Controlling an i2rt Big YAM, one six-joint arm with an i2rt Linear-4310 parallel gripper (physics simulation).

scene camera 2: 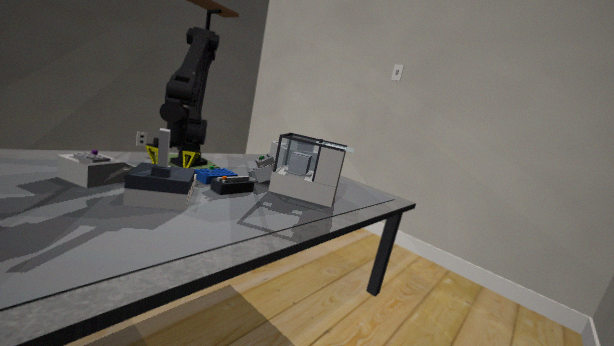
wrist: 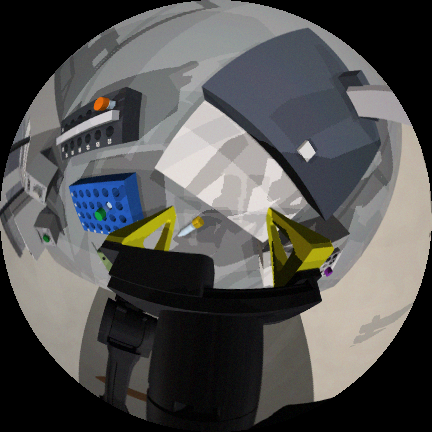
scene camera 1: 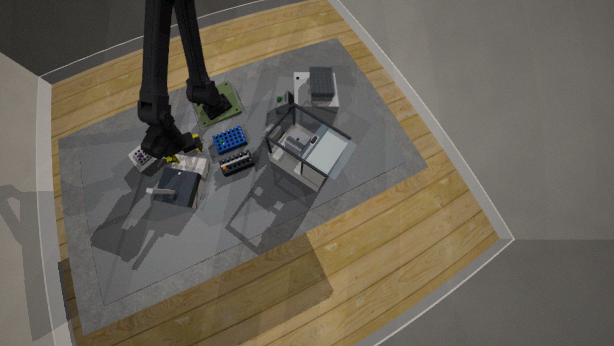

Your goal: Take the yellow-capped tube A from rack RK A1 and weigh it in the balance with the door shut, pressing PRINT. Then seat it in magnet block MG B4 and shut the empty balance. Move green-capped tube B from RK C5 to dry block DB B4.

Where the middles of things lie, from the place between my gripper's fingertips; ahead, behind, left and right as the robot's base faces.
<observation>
My gripper is now 29 cm short of the glass-box balance [scene camera 1: 310, 149], 38 cm to the right of it and 7 cm below it.
</observation>
